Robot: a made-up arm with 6 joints.
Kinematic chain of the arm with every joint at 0, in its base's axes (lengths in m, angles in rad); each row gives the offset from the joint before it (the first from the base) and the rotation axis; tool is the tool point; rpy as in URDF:
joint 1: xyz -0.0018 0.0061 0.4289 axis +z
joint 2: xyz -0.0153 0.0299 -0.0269 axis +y
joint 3: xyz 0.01 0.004 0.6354 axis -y
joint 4: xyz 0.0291 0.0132 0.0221 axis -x
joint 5: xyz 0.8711 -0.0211 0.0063 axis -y
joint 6: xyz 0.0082 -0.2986 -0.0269 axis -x
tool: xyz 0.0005 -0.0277 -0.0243 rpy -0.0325 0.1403 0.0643
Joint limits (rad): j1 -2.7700..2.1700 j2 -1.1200..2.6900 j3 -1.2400..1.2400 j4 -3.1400..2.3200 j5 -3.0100..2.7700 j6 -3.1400..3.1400
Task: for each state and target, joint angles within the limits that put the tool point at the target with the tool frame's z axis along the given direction. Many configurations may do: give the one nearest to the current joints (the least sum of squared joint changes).
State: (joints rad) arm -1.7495 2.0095 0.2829 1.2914 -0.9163 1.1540
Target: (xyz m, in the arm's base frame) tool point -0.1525 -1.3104 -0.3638 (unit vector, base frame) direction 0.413 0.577 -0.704
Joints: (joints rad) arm -1.6446 1.7358 0.6137 1.3053 -0.8716 1.1460
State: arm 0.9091 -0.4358 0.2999 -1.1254 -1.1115 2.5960
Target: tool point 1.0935 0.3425 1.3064 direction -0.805 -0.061 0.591
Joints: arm 0.2149 0.3912 1.0592 -1.7166 -1.1970 1.8737
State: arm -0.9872 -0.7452 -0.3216 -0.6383 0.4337 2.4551
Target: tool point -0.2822 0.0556 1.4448 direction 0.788 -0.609 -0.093
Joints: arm -1.4454 -1.1200 -0.1765 0.0004 0.3008 2.3067
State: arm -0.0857 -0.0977 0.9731 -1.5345 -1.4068 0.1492
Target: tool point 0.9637 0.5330 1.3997 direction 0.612 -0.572 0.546
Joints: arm 0.3273 0.4171 1.2163 -1.8880 -0.6367 0.2900
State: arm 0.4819 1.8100 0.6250 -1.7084 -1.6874 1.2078
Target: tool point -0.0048 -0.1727 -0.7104 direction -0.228 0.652 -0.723
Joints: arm 0.8699 2.2604 0.3003 -1.1112 -1.8019 0.9002
